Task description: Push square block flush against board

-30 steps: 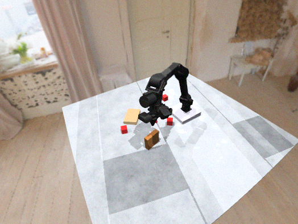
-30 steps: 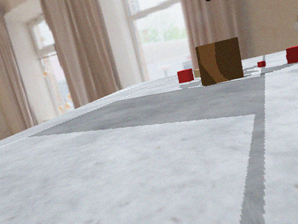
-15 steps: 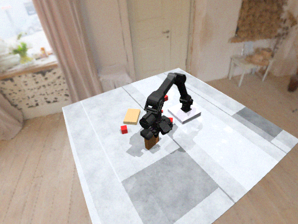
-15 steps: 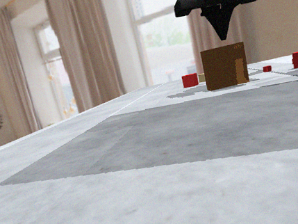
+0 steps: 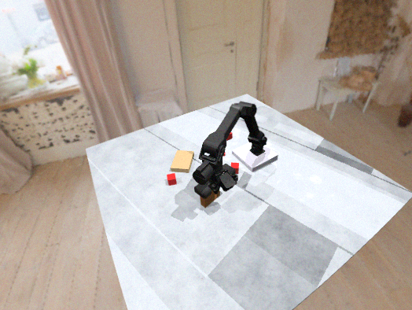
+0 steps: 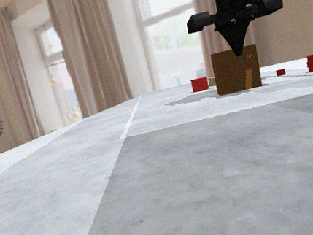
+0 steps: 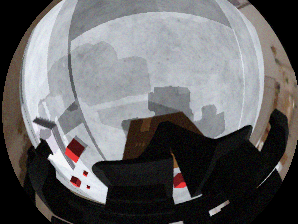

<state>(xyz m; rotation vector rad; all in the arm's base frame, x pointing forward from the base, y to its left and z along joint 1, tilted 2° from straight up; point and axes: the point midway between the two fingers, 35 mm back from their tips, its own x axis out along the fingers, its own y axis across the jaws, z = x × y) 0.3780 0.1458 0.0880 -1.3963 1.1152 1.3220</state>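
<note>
Right now the square block is 1 cm ahead of my gripper tip, 4 cm to the right of it and 3 cm below it. From my gripper tip the other things lie so: pale wooden board 1 cm behind, 34 cm to the right, 6 cm below.
</note>
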